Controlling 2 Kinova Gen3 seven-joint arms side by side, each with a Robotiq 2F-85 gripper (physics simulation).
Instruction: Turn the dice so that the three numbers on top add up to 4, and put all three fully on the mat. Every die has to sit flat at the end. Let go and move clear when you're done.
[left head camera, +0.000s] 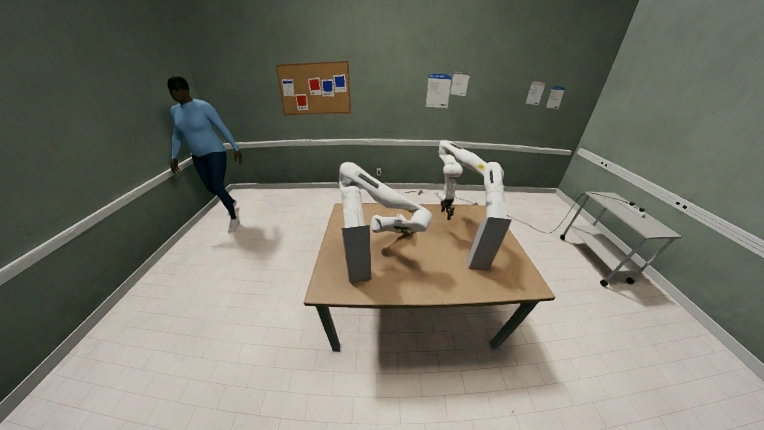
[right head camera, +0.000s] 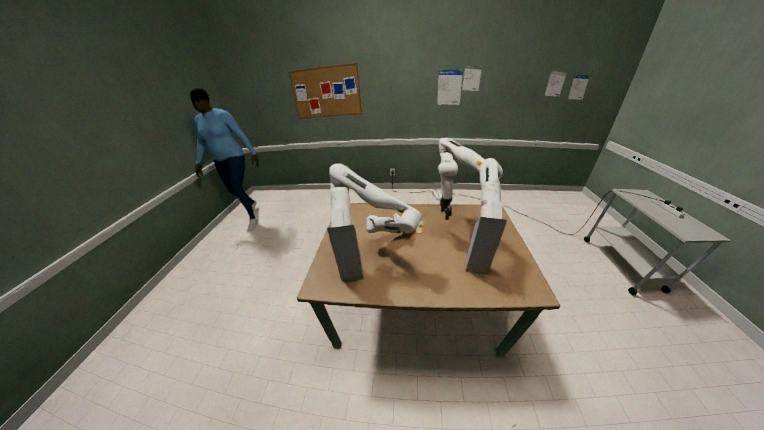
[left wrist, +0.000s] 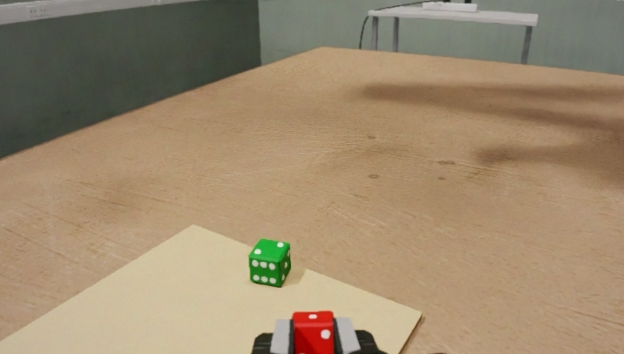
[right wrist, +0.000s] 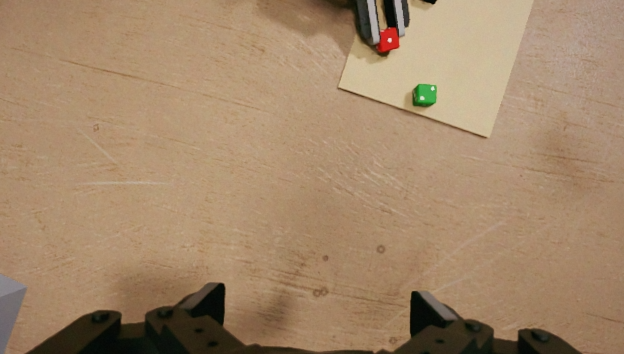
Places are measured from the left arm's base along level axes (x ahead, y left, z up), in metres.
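Pixels of known places: left gripper, fingertip midpoint: (left wrist: 313, 343) (right wrist: 385, 40); right gripper, fingertip midpoint: (left head camera: 445, 215) (right head camera: 444, 215) (right wrist: 317, 308); left arm's base, origin of the base link: (left head camera: 355, 230) (right head camera: 342, 229); right arm's base, origin of the base link: (left head camera: 495, 221) (right head camera: 490, 222).
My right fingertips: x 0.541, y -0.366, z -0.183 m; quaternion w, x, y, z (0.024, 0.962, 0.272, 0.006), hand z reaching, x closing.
Note:
Ahead of a thing's pixels: the offset from my right fingertips to its top centre. "pt": to the spot under its first point. Level surfaces: height alone.
The green die @[dx +0.004, dy +0.157, dz -0.123 m] (left wrist: 270, 263) (right wrist: 425, 95) sits flat on the tan mat @[dx -0.012, dy +0.211, dz -0.140 m] (left wrist: 150, 295) (right wrist: 465, 55) (right head camera: 420, 229) near one edge, two pips on top and six on one side. My left gripper (left wrist: 314, 337) (right wrist: 385, 40) lies low and nearly level over the mat, shut on the red die @[dx -0.049, dy +0.177, dz -0.117 m] (left wrist: 313, 325) (right wrist: 389, 41). One pip shows on the red die's upper face. Whether it touches the mat is unclear. A sliver of the black die @[pt dx -0.036, dy +0.231, dz -0.137 m] (right wrist: 430, 1) shows at the right wrist view's top edge; its top number is hidden. My right gripper (right wrist: 317, 308) (left head camera: 448, 210) (right head camera: 446, 209) is open and empty, high above the table.
The wooden table @[dz -0.144 m] (left head camera: 427, 288) (right head camera: 427, 291) carries both arm pedestals (left head camera: 357, 255) (left head camera: 487, 244). The left forearm hides much of the mat in both head views. A person (left head camera: 197, 128) (right head camera: 219, 136) is at the left wall. A grey trolley (left head camera: 633, 213) (right head camera: 670, 213) stands at the right.

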